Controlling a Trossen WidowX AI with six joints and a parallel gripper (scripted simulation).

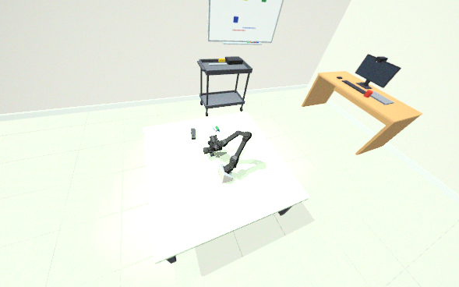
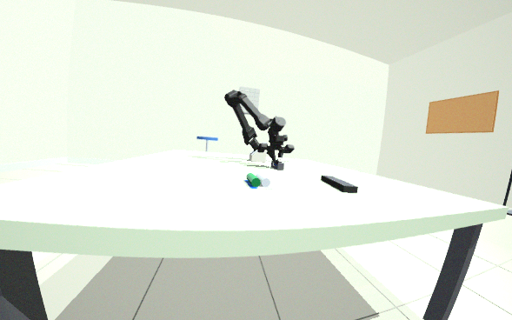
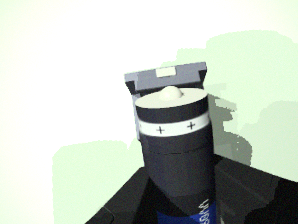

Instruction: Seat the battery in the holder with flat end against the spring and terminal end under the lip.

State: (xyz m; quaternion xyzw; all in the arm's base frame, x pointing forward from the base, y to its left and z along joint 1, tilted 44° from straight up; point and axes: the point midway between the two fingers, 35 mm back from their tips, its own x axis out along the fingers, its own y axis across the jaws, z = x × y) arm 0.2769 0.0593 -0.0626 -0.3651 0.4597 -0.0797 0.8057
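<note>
Now: the battery 1 cm above my gripper tip. The rest, counted from my gripper tip: black bar: 28 cm ahead, 15 cm to the left, 1 cm below.
</note>
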